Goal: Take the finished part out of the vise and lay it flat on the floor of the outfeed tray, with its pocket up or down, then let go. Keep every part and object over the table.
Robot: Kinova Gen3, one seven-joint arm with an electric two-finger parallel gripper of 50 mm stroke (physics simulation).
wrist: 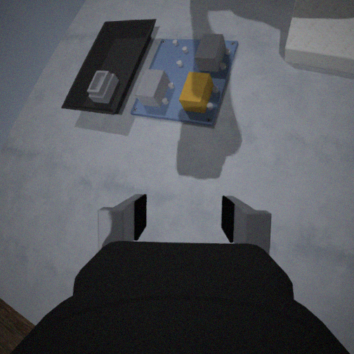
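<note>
My gripper (183, 211) is open, with nothing between its fingers, above the table in front of the dark tray and the blue plate. The dark tray (120, 55) lies at the upper left. A light grey stepped part (105, 93) with a rectangular pocket sits in the near end of the tray, with its pocket opening facing up. The vise does not show in the wrist view, so what it holds cannot be seen.
A blue plate (174, 111) with small white pegs lies right of the tray. It bears a light grey block (152, 88), a yellow block (195, 92) and a darker grey block (209, 53). A pale slab (320, 50) is at the upper right. Shadows fall across the table (300, 165).
</note>
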